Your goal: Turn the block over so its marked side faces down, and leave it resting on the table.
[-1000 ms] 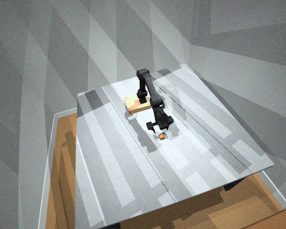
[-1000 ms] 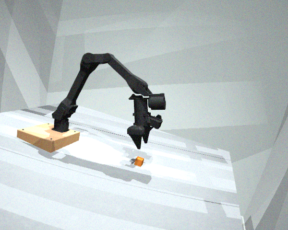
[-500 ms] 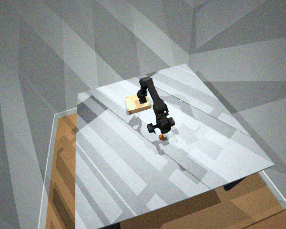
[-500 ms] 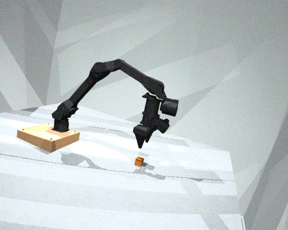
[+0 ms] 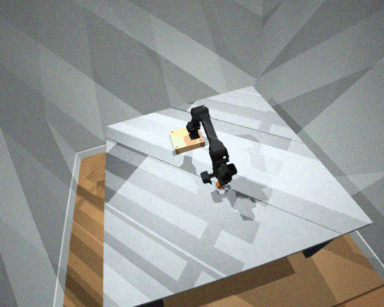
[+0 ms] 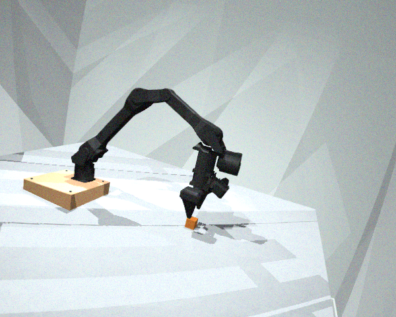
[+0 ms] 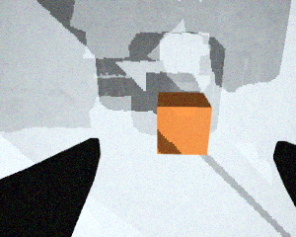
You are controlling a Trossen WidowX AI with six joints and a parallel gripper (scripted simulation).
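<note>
My gripper tip is 30 mm above the small orange block and 10 mm past it.
</note>
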